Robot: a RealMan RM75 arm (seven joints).
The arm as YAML. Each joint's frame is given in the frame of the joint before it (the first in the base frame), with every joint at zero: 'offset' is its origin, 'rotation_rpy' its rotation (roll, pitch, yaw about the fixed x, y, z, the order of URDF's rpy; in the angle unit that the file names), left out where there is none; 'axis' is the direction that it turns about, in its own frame. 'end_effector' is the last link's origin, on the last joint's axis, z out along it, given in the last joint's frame.
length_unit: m
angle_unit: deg
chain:
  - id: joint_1
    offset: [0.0, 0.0, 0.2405]
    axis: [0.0, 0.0, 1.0]
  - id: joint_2
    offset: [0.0, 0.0, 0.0]
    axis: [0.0, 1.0, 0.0]
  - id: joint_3
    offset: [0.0, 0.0, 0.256]
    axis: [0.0, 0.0, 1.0]
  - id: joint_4
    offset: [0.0, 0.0, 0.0]
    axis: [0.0, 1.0, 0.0]
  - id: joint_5
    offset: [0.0, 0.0, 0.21]
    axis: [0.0, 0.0, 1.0]
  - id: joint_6
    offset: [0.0, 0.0, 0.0]
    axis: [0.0, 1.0, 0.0]
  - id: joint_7
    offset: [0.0, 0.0, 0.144]
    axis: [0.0, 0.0, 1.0]
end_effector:
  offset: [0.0, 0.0, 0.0]
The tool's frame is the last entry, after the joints.
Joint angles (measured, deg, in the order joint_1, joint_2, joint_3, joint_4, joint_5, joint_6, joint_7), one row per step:
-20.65 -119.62 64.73 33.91 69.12 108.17 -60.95
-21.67 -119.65 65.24 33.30 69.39 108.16 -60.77
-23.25 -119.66 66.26 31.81 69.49 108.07 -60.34
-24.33 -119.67 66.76 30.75 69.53 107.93 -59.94
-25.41 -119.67 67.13 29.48 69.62 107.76 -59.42
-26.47 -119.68 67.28 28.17 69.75 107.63 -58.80
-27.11 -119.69 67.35 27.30 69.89 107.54 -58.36
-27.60 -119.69 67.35 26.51 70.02 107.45 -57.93
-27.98 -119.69 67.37 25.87 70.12 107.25 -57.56
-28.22 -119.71 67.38 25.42 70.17 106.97 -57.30
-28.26 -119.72 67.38 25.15 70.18 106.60 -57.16
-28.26 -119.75 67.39 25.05 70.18 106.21 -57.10
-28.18 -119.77 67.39 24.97 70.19 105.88 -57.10
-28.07 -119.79 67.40 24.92 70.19 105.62 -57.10
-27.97 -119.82 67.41 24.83 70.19 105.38 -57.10
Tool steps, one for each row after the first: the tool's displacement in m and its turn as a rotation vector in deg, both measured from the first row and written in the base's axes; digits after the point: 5 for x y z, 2 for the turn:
0.00386 0.00193 -0.00316 -0.77 0.23 -0.92
0.00892 0.00436 -0.00885 -2.10 0.43 -1.97
0.01207 0.00635 -0.01229 -2.73 0.56 -2.53
0.01454 0.00824 -0.01584 -3.30 0.69 -2.90
0.01673 0.01014 -0.01896 -3.66 0.78 -3.20
0.01784 0.01113 -0.02108 -3.89 0.87 -3.35
0.01833 0.01183 -0.02281 -4.01 0.96 -3.37
0.01856 0.01256 -0.02439 -4.07 1.10 -3.29
0.01857 0.01325 -0.02572 -4.06 1.24 -3.09
0.01790 0.01377 -0.02669 -3.99 1.42 -2.70
0.01747 0.01436 -0.02750 -3.90 1.60 -2.35
0.01669 0.01461 -0.02815 -3.86 1.75 -1.95
0.01590 0.01464 -0.02866 -3.82 1.87 -1.61
0.01512 0.01459 -0.02928 -3.83 1.96 -1.26

